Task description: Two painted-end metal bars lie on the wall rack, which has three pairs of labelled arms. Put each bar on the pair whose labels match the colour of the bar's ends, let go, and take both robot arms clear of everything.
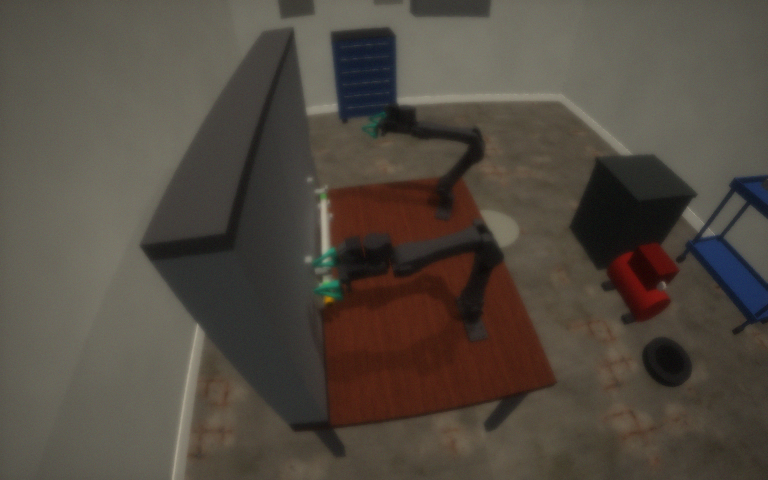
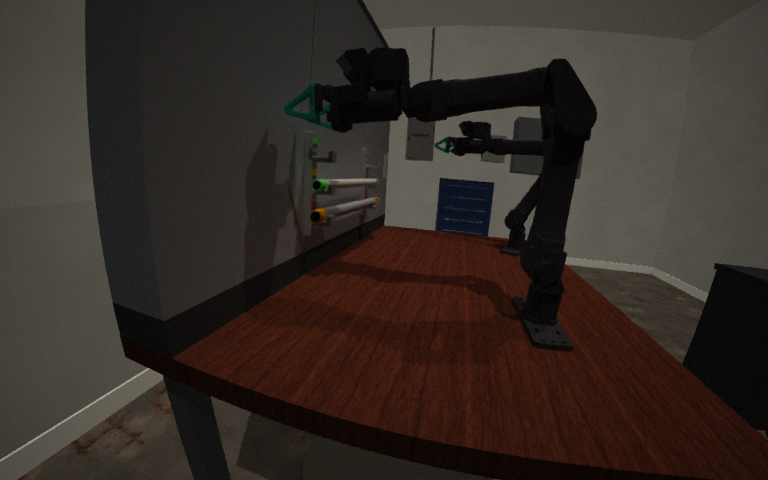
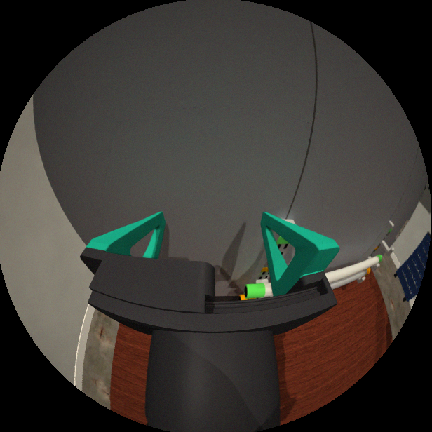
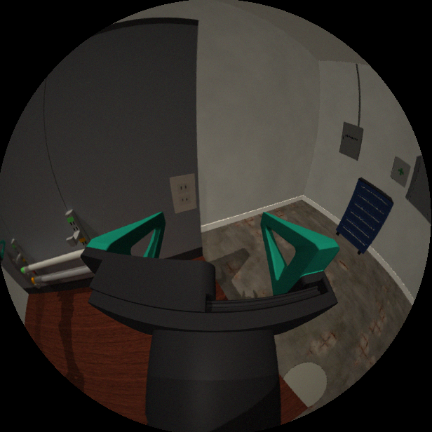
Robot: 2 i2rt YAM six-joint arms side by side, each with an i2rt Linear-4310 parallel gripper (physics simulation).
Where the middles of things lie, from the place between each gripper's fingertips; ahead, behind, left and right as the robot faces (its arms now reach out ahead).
Labels:
Right now the green-ended bar [image 3: 337, 274] is 530 mm to the left of my right hand, 170 mm below it and 160 mm ahead of it.
Right now the green-ended bar is 30 cm to the right of my left hand, 15 cm below it and 1 cm ahead of it.

